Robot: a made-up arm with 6 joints. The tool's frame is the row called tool.
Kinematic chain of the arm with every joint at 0, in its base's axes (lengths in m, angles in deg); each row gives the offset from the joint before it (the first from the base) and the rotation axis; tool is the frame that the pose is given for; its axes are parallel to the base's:
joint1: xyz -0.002 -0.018 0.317 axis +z
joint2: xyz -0.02 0.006 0.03 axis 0 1 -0.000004
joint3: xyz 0.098 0.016 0.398 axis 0 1 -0.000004
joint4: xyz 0.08 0.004 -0.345 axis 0 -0.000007 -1
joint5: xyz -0.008 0.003 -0.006 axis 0 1 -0.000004
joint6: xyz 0.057 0.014 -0.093 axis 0 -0.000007 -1
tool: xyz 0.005 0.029 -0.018
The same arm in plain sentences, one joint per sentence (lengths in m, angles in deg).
The arm has six revolute joints in a row. What follows holds with every joint at zero, and every direction is one of the base frame's.
The first joint sits 0.002 m along -x and 0.018 m along -y and 0.317 m along +z from the base frame's origin and rotates about +z.
The second joint sits 0.02 m along -x and 0.006 m along +y and 0.03 m along +z from the first joint and rotates about +y.
The third joint sits 0.098 m along +x and 0.016 m along +y and 0.398 m along +z from the second joint and rotates about +y.
The fourth joint sits 0.08 m along +x and 0.004 m along +y and 0.345 m along -z from the third joint and rotates about -z.
The fifth joint sits 0.008 m along -x and 0.003 m along +y and 0.006 m along -z from the fourth joint and rotates about +y.
The sixth joint sits 0.057 m along +x and 0.014 m along +y and 0.093 m along -z from the fifth joint and rotates about -z.
The tool frame, which is the frame that the pose is given for, sits 0.005 m along +x and 0.029 m along +y and 0.018 m along -z from the sixth joint; its axes are parallel to the base frame's.

